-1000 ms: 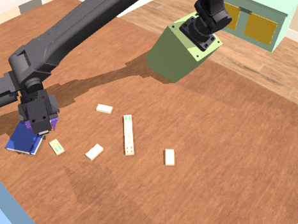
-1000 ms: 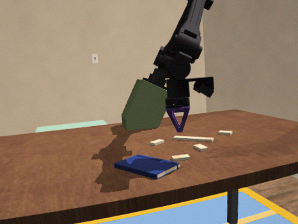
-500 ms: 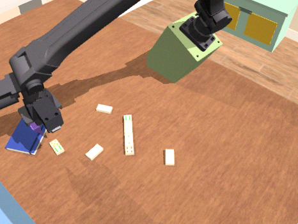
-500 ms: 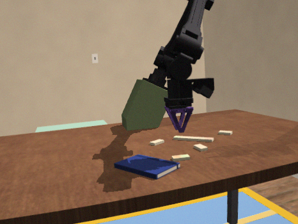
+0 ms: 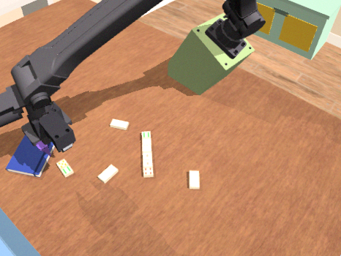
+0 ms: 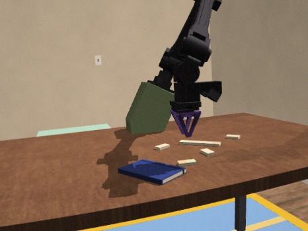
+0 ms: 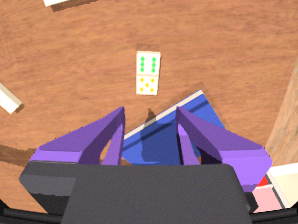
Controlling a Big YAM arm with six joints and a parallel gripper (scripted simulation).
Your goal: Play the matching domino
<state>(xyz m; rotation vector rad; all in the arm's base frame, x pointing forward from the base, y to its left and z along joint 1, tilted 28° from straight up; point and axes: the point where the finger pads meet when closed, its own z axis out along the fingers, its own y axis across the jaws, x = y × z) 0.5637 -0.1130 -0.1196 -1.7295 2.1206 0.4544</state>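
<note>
Now: hand 1 cm short of the book, 12 cm to the left of it and 9 cm above it.
</note>
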